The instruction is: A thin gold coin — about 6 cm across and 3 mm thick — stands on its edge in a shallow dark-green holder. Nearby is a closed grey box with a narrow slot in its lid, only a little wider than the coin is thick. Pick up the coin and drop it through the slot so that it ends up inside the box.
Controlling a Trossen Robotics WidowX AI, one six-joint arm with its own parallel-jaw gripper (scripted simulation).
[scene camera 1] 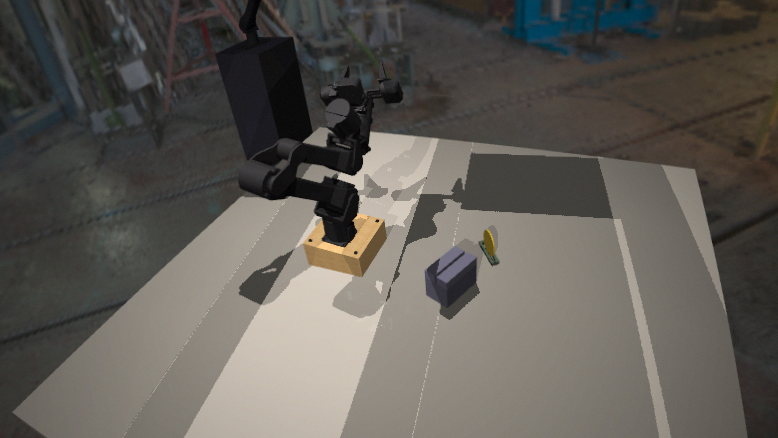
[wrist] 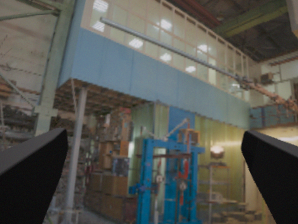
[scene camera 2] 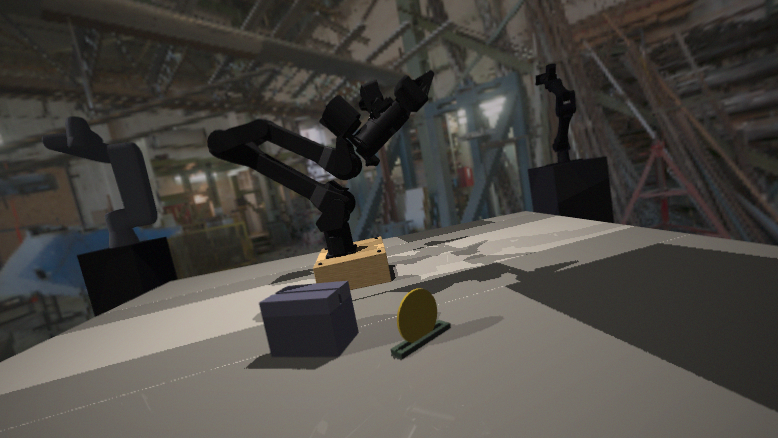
Labels:
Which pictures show the gripper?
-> Scene camera 1, the wrist view and scene camera 2: all of them.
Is the gripper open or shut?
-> Open.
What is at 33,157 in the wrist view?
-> The gripper.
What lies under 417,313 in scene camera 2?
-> A gold coin.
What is the gripper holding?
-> Nothing.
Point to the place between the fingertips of the gripper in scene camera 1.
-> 364,64

